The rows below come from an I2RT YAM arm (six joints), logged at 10 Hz.
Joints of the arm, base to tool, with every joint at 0 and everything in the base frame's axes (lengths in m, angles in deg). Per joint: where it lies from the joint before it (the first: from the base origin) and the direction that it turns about. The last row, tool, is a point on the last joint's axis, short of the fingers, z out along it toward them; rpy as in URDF.
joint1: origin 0 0 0.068 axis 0 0 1
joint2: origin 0.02 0.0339 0.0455 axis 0 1 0
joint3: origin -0.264 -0.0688 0 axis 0 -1 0
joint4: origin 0.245 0.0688 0.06 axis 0 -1 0
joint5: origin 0.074 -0.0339 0.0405 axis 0 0 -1
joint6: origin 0.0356 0 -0.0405 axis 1 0 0
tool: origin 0 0 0 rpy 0 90 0
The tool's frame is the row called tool.
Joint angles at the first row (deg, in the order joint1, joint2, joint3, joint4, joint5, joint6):
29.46, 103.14, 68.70, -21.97, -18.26, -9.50
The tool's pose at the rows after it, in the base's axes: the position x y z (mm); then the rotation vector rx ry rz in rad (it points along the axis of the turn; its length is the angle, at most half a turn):
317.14 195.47 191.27 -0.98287 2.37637 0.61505
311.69 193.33 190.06 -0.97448 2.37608 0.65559
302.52 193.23 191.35 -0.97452 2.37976 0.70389
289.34 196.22 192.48 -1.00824 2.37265 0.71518
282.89 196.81 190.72 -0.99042 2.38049 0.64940
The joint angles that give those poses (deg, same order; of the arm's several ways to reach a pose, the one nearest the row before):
29.66, 102.64, 67.87, -21.77, -21.32, -8.81
29.65, 101.56, 66.11, -20.88, -22.88, -7.94
30.21, 99.93, 64.38, -20.83, -24.55, -6.81
31.71, 97.93, 62.33, -20.90, -24.62, -6.81
32.69, 96.79, 60.64, -19.86, -21.15, -5.96

